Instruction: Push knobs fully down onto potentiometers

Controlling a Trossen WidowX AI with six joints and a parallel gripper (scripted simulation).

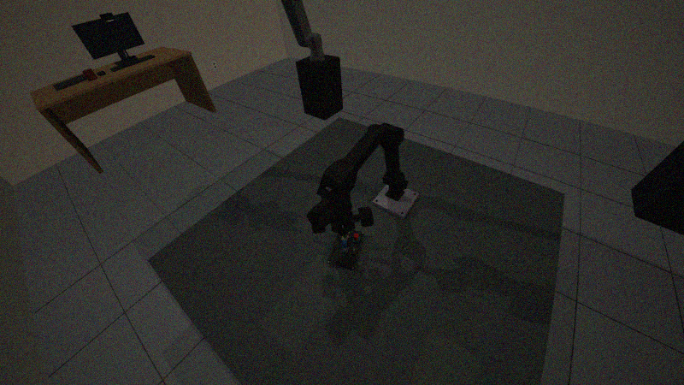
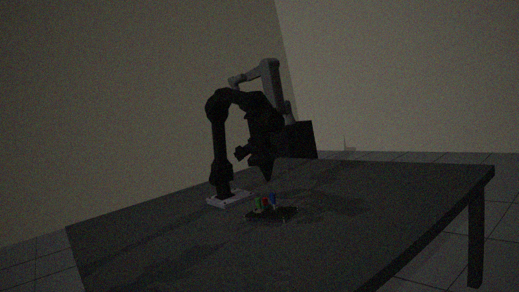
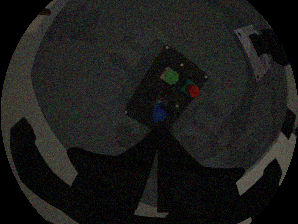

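Right now the blue knob is 6 cm below my gripper tip. Round my gripper tip: green knob: 4 cm behind, 3 cm to the right, 7 cm below.
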